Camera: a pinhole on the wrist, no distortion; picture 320 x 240 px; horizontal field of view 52.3 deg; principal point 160.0 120.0 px. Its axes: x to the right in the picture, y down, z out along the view. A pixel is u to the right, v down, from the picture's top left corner.
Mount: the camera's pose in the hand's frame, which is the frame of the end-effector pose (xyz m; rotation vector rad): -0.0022 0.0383 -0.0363 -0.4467 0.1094 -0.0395
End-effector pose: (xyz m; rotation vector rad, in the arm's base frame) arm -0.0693 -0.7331 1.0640 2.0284 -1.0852 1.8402
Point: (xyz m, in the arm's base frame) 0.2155 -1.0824 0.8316
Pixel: 63.3 36.8
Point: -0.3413 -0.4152 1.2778
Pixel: behind the camera
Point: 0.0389 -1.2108 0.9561
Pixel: 173.9 158.5
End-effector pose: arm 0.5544 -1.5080 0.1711 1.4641 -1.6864 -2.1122
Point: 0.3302 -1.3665 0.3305
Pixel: 64.5 119.8
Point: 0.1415 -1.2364 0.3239
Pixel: 109.7 78.4
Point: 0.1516 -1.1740 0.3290
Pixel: 83.8 55.8
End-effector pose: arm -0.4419 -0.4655 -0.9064 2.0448 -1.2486 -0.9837
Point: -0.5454 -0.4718 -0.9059
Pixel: 55.2 12.7
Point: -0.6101 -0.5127 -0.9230
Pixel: 121.6 65.7
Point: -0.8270 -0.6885 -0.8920
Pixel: 183.4 181.1
